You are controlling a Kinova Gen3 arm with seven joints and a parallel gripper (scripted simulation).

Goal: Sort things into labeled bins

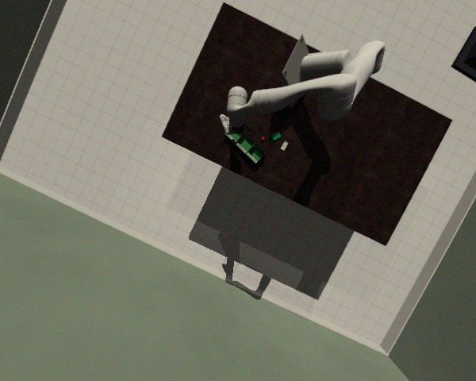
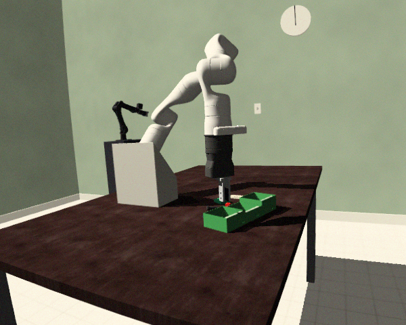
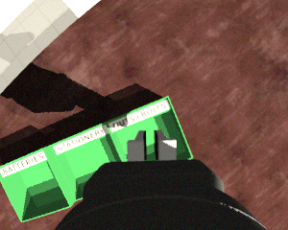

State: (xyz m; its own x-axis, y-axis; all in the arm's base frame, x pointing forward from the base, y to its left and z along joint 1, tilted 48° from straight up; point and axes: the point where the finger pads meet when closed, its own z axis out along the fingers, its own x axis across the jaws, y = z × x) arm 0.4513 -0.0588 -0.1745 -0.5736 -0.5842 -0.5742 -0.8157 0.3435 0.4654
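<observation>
Right now the three-compartment green bin row is 20 mm ahead of my hand, 80 mm to the left of it and 70 mm below it. Also, from my hand: white dotted tile: 90 mm behind, 290 mm to the left, 80 mm below; teal block: 120 mm behind, 220 mm to the left, 80 mm below; red die: 70 mm behind, 160 mm to the left, 80 mm below.
</observation>
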